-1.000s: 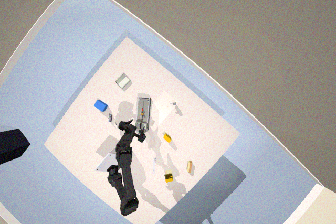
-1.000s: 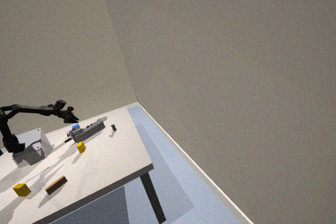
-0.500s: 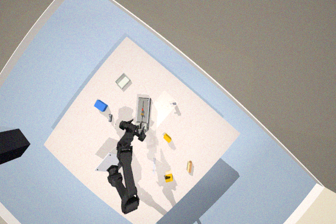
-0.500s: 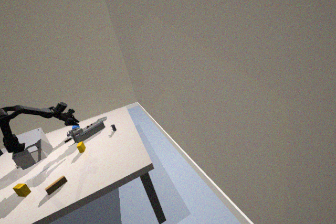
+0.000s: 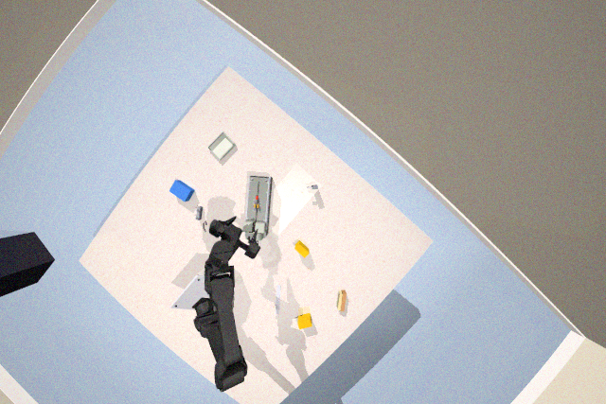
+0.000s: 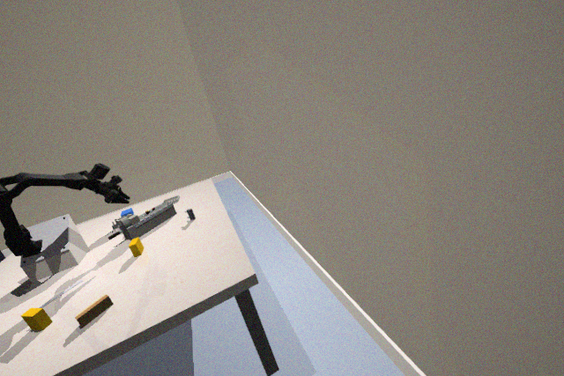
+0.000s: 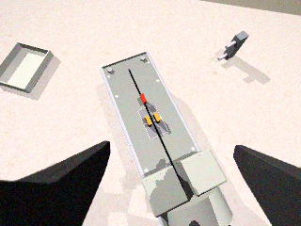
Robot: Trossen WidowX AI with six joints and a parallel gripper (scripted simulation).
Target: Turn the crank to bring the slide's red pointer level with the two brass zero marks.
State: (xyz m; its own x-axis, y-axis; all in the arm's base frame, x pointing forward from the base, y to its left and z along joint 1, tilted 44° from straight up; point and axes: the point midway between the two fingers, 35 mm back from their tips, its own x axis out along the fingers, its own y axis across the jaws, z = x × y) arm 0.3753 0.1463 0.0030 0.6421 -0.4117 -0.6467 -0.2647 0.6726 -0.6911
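My gripper tip is 8 cm past the crank, 8 cm to the left of it and 11 cm above it. Also, from my gripper tip: white tray 10 cm ahead, 34 cm to the left, 18 cm below; then dark brown crank handle 9 cm behind, 9 cm to the right, 12 cm below; then red pointer 7 cm ahead, 5 cm to the left, 10 cm below.
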